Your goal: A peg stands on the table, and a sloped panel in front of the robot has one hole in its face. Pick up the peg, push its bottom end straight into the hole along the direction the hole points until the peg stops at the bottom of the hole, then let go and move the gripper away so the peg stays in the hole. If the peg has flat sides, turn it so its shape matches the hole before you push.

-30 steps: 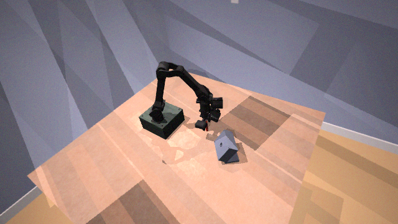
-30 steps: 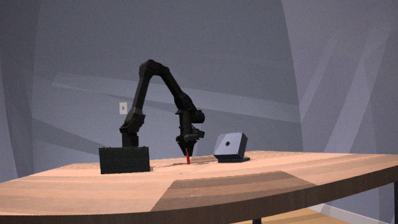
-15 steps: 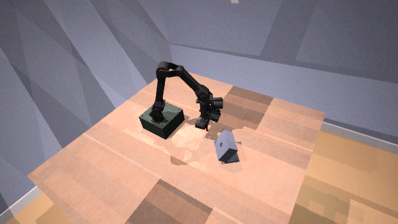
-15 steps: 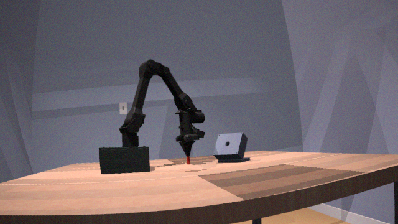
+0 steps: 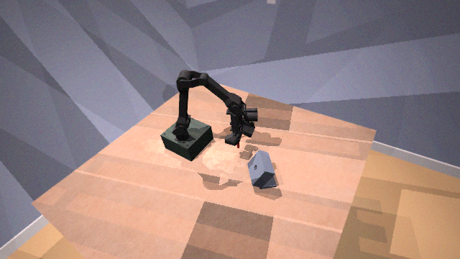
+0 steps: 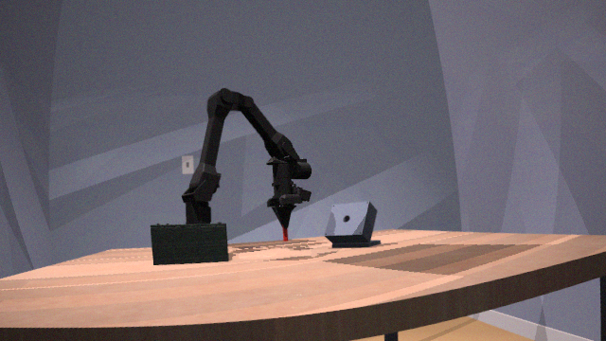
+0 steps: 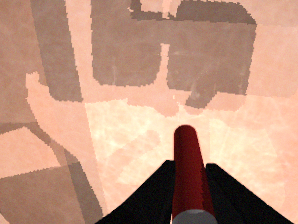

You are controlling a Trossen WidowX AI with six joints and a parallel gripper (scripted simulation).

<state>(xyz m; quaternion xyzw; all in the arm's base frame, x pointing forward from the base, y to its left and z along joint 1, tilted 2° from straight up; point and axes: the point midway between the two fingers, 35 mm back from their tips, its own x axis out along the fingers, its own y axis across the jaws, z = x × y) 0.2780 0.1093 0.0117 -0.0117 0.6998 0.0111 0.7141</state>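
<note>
Right now the dark sloped panel is 170 mm ahead of my gripper tip and 120 mm to the right of it. Round my gripper tip: round red peg: 20 mm above.
</note>
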